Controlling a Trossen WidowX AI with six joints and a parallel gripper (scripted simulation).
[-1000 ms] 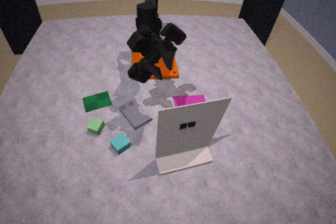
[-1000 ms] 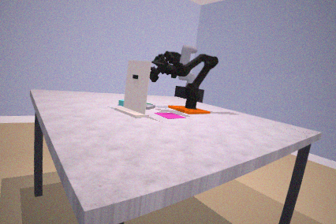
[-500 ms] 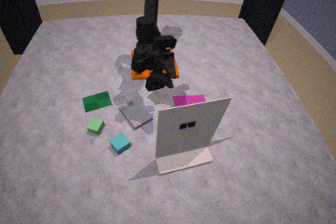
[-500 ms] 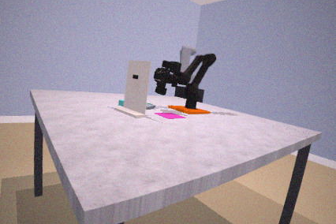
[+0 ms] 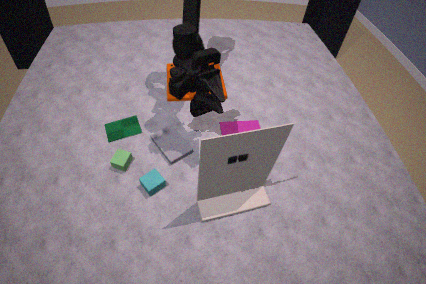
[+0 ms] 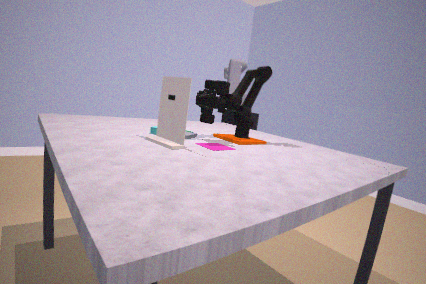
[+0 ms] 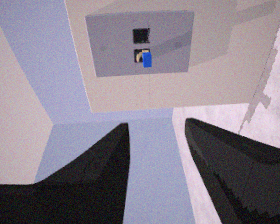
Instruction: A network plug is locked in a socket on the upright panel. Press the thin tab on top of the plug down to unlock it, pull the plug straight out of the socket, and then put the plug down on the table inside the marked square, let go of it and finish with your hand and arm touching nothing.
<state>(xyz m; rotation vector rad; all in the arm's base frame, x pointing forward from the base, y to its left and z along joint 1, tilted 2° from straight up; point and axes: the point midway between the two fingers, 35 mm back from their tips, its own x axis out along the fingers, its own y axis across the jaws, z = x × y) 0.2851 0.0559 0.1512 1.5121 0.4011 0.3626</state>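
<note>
The network plug lies 12 cm ahead of my gripper tip and 3 cm to the left of it. From my gripper tip the other things lie so: grey flat patch (16 cm below, 12 cm to the right, 2 cm behind); magenta square (17 cm below, 8 cm to the left, 5 cm behind); white upright panel (14 cm ahead, 6 cm below, 3 cm to the left).
</note>
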